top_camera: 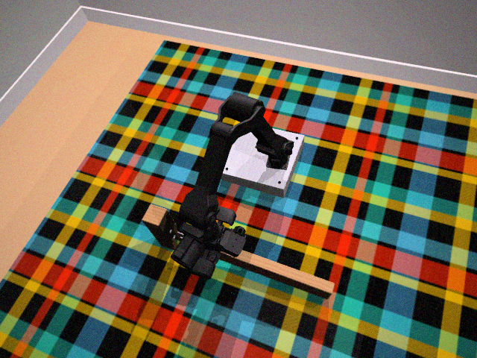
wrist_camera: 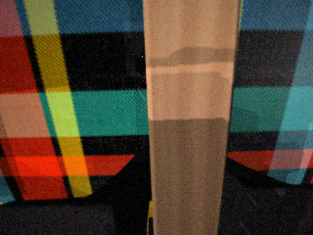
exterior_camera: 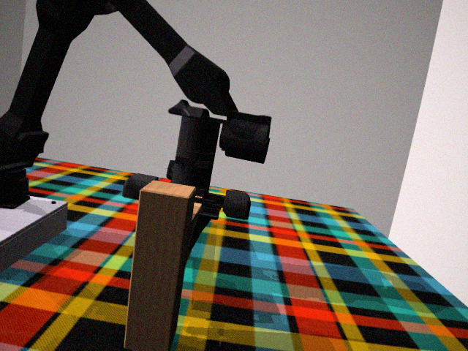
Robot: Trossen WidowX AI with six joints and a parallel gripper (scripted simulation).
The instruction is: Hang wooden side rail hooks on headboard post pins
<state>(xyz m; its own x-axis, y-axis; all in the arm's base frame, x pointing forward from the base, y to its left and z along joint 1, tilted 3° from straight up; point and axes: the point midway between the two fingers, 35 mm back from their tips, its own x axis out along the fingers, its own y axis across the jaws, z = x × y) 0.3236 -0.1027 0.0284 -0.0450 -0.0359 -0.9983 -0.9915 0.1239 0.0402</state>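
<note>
My gripper tip is now 150 mm to the left of the wooden headboard post, 40 mm below it and 20 mm past it.
</note>
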